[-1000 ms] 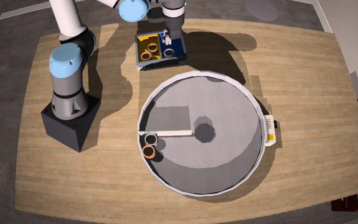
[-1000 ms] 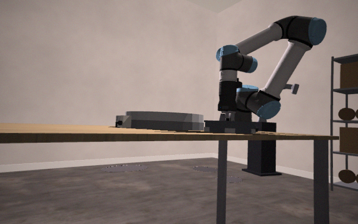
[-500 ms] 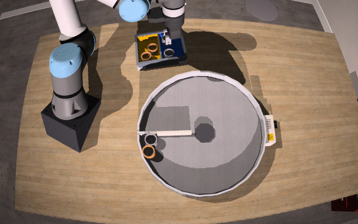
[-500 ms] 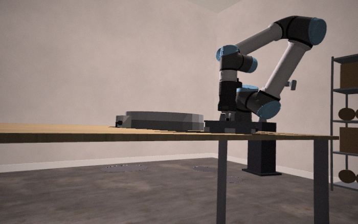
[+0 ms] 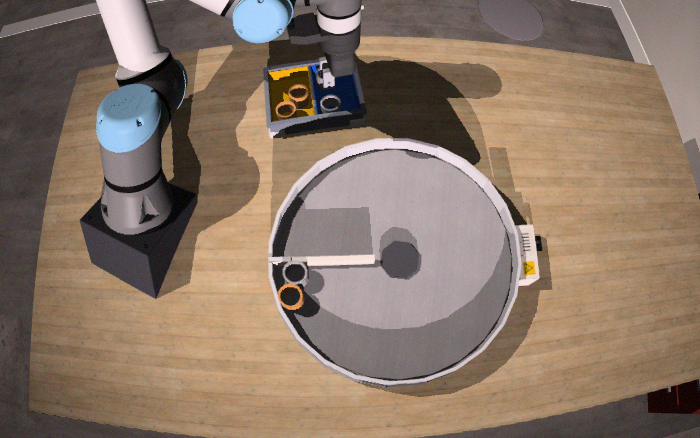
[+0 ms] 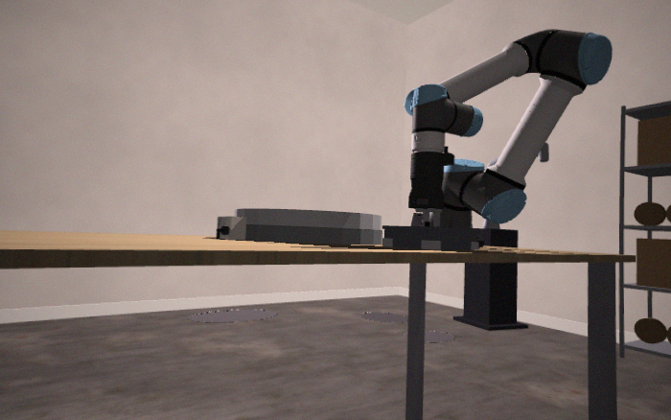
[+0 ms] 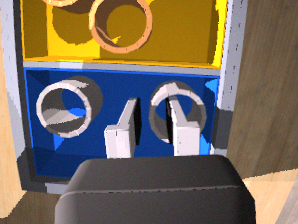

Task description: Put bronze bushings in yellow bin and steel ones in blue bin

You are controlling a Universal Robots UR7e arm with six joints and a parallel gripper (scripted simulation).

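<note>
Right now my hand is 3 cm to the left of the bin, 2 cm past it and 2 cm above it. From my hand the other things lie so: turntable (35 cm to the right, 17 cm ahead, 1 cm above).
</note>
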